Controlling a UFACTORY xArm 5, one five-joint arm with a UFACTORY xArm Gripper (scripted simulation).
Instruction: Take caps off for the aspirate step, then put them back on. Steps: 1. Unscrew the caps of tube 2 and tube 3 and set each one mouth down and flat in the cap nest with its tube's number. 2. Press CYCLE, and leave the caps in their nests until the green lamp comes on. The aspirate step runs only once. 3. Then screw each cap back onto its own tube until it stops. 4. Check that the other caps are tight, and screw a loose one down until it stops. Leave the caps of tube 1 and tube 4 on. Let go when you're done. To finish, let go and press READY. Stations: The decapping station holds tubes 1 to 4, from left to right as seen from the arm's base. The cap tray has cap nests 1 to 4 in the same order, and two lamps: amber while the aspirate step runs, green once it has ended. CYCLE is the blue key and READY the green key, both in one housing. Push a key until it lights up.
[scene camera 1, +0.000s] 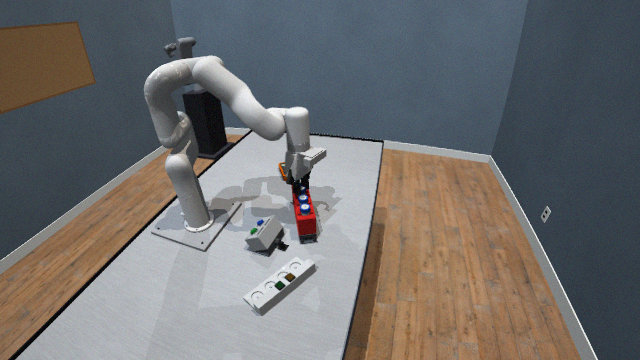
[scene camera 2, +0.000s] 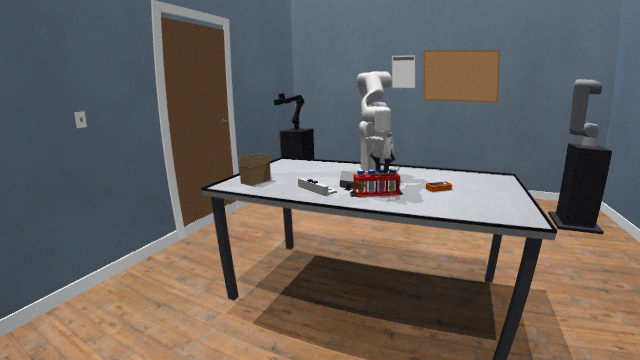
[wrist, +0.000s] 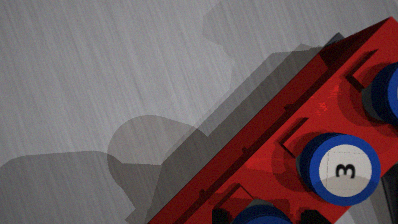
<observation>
In view: my gripper (scene camera 1: 301, 191), a cardboard box (scene camera 2: 258, 171) and a grey key housing (scene camera 1: 270, 233).
Scene camera 1 does not show the cardboard box: it is out of frame. The wrist view does not show the cardboard box: it is out of frame.
</observation>
